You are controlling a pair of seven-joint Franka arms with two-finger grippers.
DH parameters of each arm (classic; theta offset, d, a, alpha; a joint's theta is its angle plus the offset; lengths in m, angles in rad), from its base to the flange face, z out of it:
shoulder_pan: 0 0.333 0 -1.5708
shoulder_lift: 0 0 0 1.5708
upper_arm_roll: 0 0.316 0.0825 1.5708
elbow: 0 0 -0.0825 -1.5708
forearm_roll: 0 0.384 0 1.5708
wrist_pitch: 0 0 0.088 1.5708
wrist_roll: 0 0.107 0 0
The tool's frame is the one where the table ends.
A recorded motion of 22 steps. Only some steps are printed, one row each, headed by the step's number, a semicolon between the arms.
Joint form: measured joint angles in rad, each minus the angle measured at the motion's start. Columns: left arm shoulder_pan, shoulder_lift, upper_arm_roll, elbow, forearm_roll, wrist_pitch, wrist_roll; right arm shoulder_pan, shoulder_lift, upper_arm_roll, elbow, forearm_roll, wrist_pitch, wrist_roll.
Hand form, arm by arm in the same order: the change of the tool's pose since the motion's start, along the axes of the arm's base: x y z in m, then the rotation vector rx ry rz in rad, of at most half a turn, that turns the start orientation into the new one. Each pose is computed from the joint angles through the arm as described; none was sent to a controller.
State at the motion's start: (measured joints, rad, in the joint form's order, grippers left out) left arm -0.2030 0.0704 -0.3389 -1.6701 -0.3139 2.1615 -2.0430; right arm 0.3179 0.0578 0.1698 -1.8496 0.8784 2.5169 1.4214
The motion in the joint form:
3: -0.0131 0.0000 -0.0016 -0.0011 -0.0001 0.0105 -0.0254; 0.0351 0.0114 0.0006 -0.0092 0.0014 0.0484 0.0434
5: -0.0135 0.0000 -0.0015 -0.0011 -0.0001 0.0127 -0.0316; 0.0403 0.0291 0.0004 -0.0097 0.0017 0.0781 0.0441
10: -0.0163 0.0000 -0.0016 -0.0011 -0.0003 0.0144 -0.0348; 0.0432 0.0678 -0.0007 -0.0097 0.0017 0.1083 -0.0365
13: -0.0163 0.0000 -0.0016 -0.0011 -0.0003 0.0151 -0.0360; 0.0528 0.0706 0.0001 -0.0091 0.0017 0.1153 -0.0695
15: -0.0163 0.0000 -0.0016 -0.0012 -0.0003 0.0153 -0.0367; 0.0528 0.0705 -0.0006 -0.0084 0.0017 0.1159 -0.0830
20: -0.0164 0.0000 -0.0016 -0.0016 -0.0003 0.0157 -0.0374; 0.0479 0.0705 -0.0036 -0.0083 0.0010 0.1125 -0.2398
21: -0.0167 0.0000 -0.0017 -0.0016 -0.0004 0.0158 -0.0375; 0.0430 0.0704 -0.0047 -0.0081 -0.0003 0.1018 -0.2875
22: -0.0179 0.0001 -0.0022 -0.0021 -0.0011 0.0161 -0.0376; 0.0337 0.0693 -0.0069 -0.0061 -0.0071 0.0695 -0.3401
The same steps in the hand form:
3: -0.0041 -0.0076 0.0007 -0.0099 0.0039 0.0106; -0.0055 0.0160 -0.0077 0.0122 0.0172 -0.0267
5: -0.0040 -0.0078 0.0009 -0.0122 0.0049 0.0164; -0.0016 0.0175 -0.0164 0.0088 0.0145 -0.0439
10: -0.0049 -0.0093 0.0011 -0.0139 0.0051 0.0168; 0.0069 0.0186 -0.0380 -0.0330 -0.0262 -0.0140
13: -0.0048 -0.0093 0.0012 -0.0144 0.0050 0.0181; 0.0047 0.0240 -0.0389 -0.0452 -0.0519 0.0119
15: -0.0048 -0.0093 0.0012 -0.0146 0.0053 0.0188; 0.0050 0.0236 -0.0384 -0.0499 -0.0623 0.0191
20: -0.0048 -0.0093 0.0010 -0.0148 0.0056 0.0194; 0.0072 0.0196 -0.0387 -0.1087 -0.1687 0.1117
21: -0.0050 -0.0095 0.0011 -0.0149 0.0056 0.0191; 0.0083 0.0172 -0.0394 -0.1270 -0.1952 0.1441
22: -0.0055 -0.0104 0.0008 -0.0154 0.0063 0.0177; 0.0095 0.0136 -0.0404 -0.1487 -0.2157 0.1931

